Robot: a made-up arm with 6 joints. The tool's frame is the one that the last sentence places.
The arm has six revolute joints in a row. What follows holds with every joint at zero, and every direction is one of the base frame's. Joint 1 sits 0.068 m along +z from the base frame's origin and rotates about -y. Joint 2 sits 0.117 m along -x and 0.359 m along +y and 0.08 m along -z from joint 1 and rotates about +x. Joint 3 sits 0.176 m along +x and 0.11 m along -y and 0.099 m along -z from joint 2 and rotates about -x. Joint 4 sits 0.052 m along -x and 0.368 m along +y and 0.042 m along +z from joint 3 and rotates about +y. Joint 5 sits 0.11 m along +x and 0.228 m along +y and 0.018 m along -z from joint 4 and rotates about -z. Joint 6 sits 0.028 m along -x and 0.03 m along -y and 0.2 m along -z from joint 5 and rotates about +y. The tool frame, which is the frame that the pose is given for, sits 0.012 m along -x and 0.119 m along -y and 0.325 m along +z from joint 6; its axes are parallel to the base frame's.
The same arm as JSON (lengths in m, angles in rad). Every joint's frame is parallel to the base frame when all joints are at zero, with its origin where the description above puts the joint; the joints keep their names.
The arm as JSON. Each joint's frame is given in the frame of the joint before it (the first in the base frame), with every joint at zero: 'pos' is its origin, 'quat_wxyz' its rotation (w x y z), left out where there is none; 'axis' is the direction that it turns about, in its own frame. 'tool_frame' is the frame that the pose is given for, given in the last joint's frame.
{
  "length_unit": "m",
  "angle_unit": "rad",
  "joints": [
    {
      "joint": "joint 1",
      "pos": [
        0.0,
        0.0,
        0.068
      ],
      "axis": [
        0.0,
        -1.0,
        0.0
      ]
    },
    {
      "joint": "joint 2",
      "pos": [
        -0.117,
        0.359,
        -0.08
      ],
      "axis": [
        1.0,
        0.0,
        0.0
      ]
    },
    {
      "joint": "joint 3",
      "pos": [
        0.176,
        -0.11,
        -0.099
      ],
      "axis": [
        -1.0,
        0.0,
        0.0
      ]
    },
    {
      "joint": "joint 4",
      "pos": [
        -0.052,
        0.368,
        0.042
      ],
      "axis": [
        0.0,
        1.0,
        0.0
      ]
    },
    {
      "joint": "joint 5",
      "pos": [
        0.11,
        0.228,
        -0.018
      ],
      "axis": [
        0.0,
        0.0,
        -1.0
      ]
    },
    {
      "joint": "joint 6",
      "pos": [
        -0.028,
        -0.03,
        -0.2
      ],
      "axis": [
        0.0,
        1.0,
        0.0
      ]
    }
  ],
  "tool_frame": {
    "pos": [
      -0.012,
      -0.119,
      0.325
    ]
  }
}

